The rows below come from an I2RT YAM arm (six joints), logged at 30 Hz.
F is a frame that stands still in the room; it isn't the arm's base.
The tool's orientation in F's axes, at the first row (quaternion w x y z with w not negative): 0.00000, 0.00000, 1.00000, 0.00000
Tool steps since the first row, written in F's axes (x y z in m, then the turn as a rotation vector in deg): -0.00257, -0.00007, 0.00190, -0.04, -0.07, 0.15; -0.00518, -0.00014, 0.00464, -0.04, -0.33, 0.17; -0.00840, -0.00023, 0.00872, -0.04, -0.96, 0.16; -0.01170, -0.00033, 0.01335, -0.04, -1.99, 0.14
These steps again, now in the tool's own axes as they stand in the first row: 0.00257, -0.00007, -0.00190, 0.04, -0.07, -0.15; 0.00518, -0.00014, -0.00464, 0.04, -0.33, -0.17; 0.00840, -0.00023, -0.00872, 0.04, -0.96, -0.16; 0.01170, -0.00033, -0.01335, 0.04, -1.99, -0.14
